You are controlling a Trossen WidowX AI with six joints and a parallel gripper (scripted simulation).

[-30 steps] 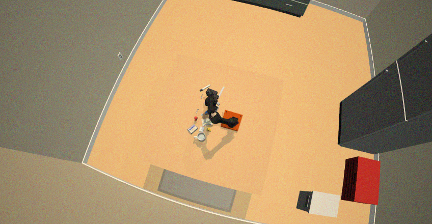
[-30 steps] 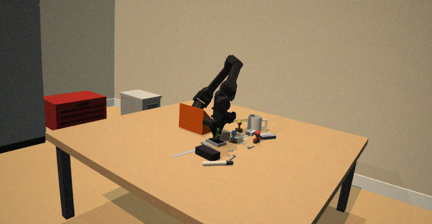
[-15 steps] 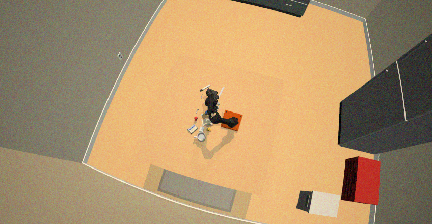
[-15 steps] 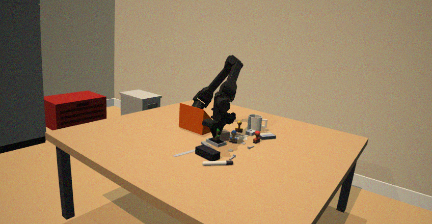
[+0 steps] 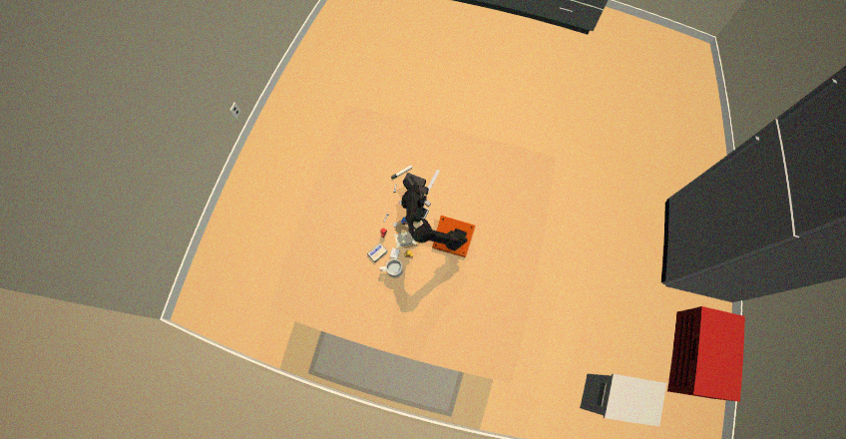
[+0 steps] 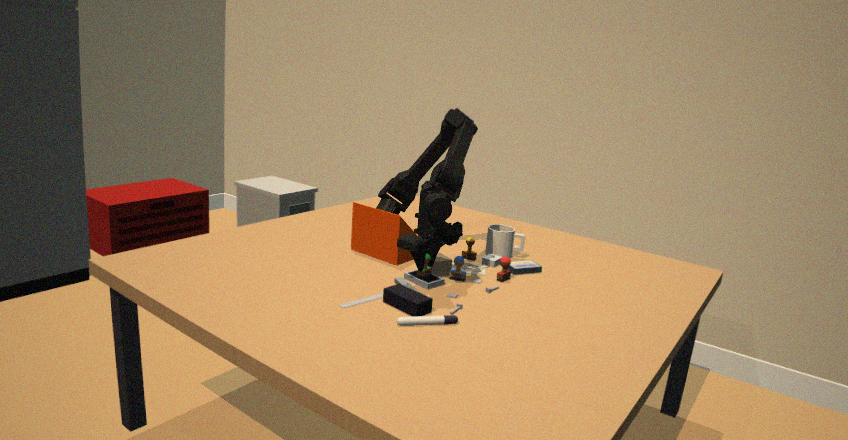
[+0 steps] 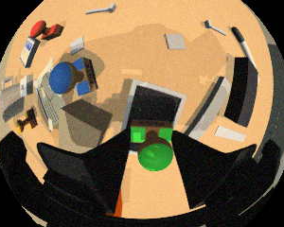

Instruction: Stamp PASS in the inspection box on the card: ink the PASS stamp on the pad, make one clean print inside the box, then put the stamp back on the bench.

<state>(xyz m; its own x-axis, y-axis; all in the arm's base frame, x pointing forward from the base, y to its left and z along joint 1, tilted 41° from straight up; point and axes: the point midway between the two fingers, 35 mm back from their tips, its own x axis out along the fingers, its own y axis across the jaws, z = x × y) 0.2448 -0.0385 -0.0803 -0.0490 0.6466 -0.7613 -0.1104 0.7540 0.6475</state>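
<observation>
Now: the green-knobbed stamp right at my gripper tip. Round my gripper tip: blue-knobbed stamp (80 mm to the left, 40 mm ahead, 20 mm below); tan block (80 mm to the left, 20 mm behind, 10 mm below); ink pad (30 mm below).
</observation>
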